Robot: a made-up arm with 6 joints. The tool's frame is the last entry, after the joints.
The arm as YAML. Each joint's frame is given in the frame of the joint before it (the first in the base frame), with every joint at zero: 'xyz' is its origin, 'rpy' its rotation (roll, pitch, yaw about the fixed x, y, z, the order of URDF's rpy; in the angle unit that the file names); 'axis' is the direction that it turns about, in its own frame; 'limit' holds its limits. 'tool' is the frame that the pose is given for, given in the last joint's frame.
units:
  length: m
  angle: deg
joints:
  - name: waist
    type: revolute
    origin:
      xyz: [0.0, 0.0, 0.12]
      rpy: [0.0, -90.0, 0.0]
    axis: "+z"
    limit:
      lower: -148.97
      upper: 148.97
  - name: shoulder
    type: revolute
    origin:
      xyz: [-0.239, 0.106, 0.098]
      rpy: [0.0, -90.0, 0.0]
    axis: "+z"
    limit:
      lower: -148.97
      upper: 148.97
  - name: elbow
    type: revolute
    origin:
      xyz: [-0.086, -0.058, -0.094]
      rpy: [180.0, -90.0, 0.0]
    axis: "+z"
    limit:
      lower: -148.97
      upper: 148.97
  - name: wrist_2
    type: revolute
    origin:
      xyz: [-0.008, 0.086, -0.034]
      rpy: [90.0, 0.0, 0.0]
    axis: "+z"
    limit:
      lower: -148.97
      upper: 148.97
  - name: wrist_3
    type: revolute
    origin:
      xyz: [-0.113, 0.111, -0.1]
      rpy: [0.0, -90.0, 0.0]
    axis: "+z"
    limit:
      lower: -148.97
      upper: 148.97
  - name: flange
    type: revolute
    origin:
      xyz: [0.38, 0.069, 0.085]
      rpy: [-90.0, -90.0, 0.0]
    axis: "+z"
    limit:
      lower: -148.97
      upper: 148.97
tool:
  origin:
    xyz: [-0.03, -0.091, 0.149]
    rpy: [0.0, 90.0, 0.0]
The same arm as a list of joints. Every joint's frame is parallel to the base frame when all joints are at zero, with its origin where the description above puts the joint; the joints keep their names.
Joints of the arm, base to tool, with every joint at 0 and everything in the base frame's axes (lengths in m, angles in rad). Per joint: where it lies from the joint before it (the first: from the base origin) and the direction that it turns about. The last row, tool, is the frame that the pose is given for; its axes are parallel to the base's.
waist: xyz 0.0000 0.0000 0.1200 axis -1 0 0
shoulder: xyz -0.0980 0.1060 -0.2390 axis 0 0 -1
elbow: xyz 0.0860 -0.0580 0.0940 axis -1 0 0
wrist_2: xyz 0.0340 -0.0860 0.0080 axis 0 1 0
wrist_3: xyz -0.1110 -0.1000 0.1130 axis 0 0 1
flange: xyz -0.0690 0.3800 0.0850 axis -1 0 0
tool: xyz -0.1490 -0.0910 -0.0300
Joint limits (rad, base to tool): -2.6000..2.6000 -2.6000..2.6000 -2.6000..2.6000 -2.6000..2.6000 -2.6000..2.6000 -2.6000..2.6000

